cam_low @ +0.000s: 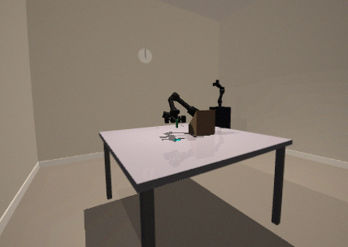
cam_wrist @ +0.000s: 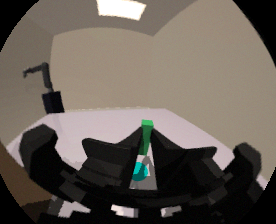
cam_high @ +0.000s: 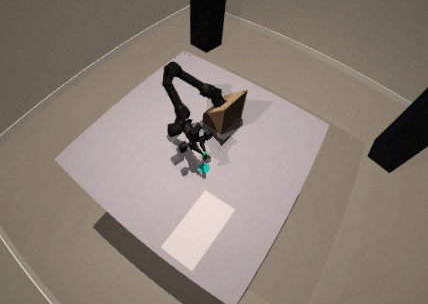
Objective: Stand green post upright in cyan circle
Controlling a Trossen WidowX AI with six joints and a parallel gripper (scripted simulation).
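Right now the cyan circle is 160 mm below my gripper tip. The rest, counted from my gripper tip: green post (20 mm below).
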